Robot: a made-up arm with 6 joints. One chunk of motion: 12 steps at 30 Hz.
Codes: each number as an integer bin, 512 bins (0 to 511) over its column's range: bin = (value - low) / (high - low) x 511, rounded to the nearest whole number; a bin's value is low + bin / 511 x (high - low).
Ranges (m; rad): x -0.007..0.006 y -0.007..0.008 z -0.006..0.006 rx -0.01..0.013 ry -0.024..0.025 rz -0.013..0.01
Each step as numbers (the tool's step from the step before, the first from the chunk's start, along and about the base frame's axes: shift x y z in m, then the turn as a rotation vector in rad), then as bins.
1 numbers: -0.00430 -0.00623 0.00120 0.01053 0.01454 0.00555
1 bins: 106 26 307 456 402 412
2 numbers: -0.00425 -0.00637 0.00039 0.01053 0.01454 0.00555
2 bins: 108 21 272 456 402 412
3 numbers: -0.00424 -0.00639 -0.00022 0.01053 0.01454 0.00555
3 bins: 108 21 246 456 402 412
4 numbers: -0.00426 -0.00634 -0.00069 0.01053 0.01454 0.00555
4 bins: 108 22 226 456 402 412
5 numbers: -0.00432 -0.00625 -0.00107 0.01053 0.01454 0.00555
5 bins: 105 26 210 456 402 412
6 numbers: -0.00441 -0.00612 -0.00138 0.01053 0.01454 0.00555
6 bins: 102 30 197 456 402 412
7 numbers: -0.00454 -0.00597 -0.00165 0.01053 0.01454 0.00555
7 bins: 97 35 185 456 402 412
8 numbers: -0.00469 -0.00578 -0.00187 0.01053 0.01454 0.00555
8 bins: 91 42 176 456 402 412
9 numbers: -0.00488 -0.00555 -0.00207 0.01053 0.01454 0.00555
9 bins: 83 49 167 456 402 412
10 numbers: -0.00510 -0.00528 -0.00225 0.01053 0.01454 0.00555
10 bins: 75 59 160 456 402 412
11 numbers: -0.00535 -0.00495 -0.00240 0.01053 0.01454 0.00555
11 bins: 65 70 153 456 402 412
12 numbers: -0.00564 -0.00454 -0.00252 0.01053 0.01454 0.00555
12 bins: 53 84 148 456 402 412
